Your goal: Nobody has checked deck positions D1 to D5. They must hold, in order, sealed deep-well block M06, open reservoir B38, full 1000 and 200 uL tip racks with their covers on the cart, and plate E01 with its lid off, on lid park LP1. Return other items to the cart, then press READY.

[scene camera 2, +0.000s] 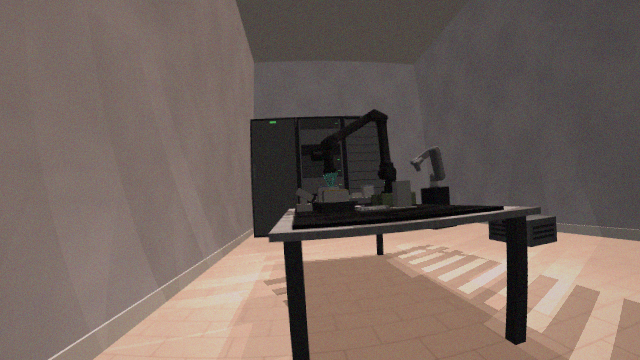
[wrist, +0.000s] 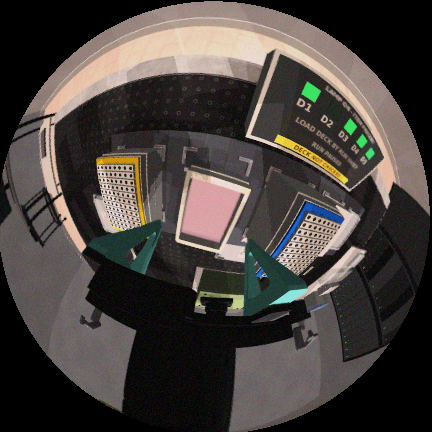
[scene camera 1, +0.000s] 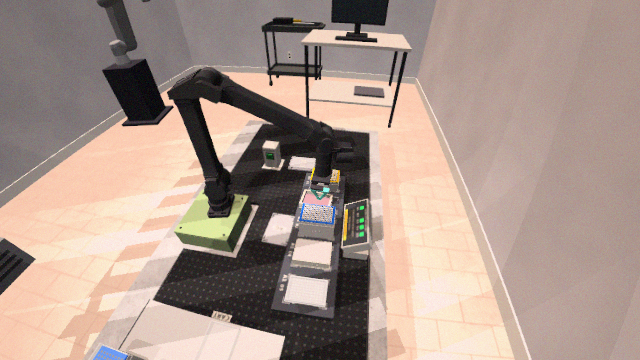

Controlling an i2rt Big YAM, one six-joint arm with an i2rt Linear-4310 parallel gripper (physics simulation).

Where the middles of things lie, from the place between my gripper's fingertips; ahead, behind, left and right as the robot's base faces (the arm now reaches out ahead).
Now: the pink trough (wrist: 211, 201) 70 mm below my hand and 20 mm behind it. The rest, counted from my hand: lid marked RG (scene camera 1: 278, 231) (170 mm behind, 130 mm below, 90 mm to the right); then cart tray (scene camera 1: 159, 324) (590 mm to the right, 370 mm behind, 70 mm below).
